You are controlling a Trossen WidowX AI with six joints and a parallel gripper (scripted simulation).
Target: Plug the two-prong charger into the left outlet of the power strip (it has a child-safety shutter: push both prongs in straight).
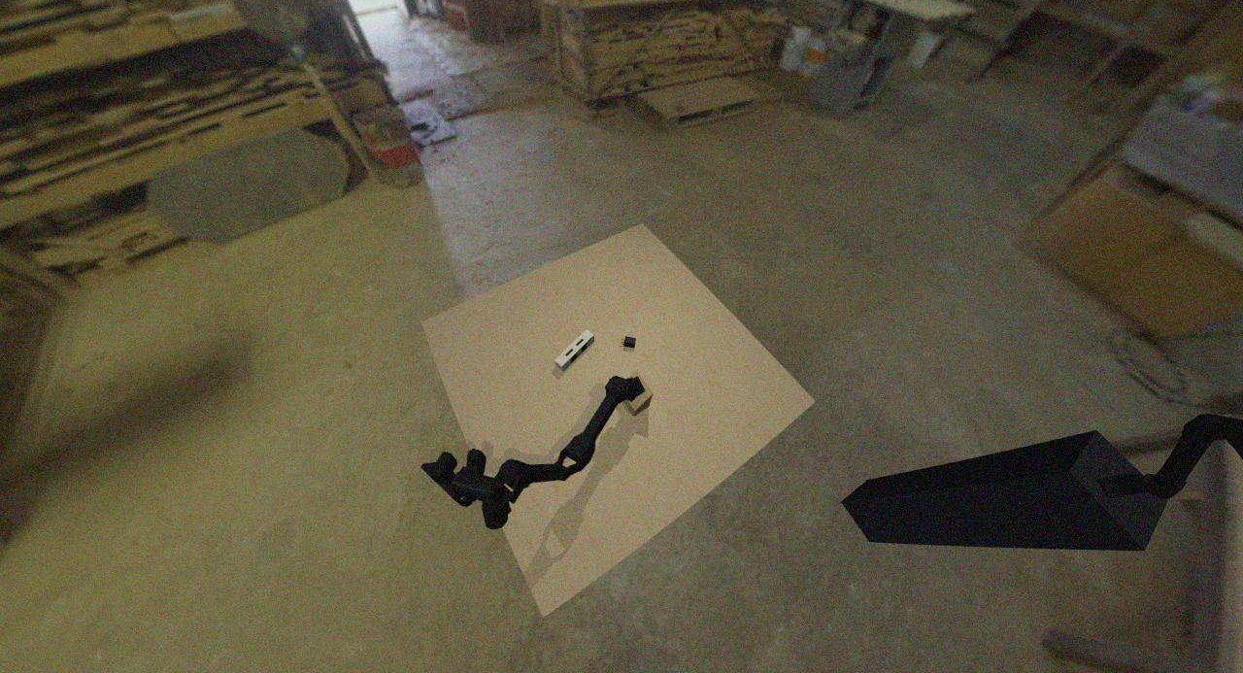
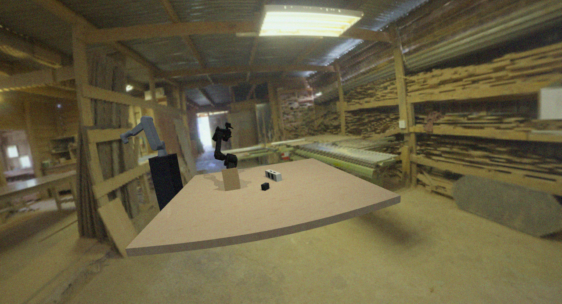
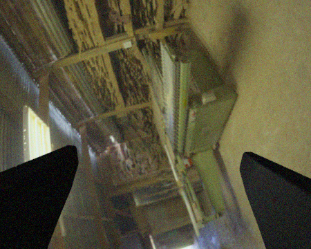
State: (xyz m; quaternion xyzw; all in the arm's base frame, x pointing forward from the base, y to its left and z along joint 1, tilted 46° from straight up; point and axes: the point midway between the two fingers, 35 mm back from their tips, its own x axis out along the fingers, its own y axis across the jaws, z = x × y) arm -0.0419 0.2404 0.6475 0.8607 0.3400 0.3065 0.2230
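The black two-prong charger lies 300 mm ahead of my gripper tip, 750 mm to the right of it and 370 mm below it.
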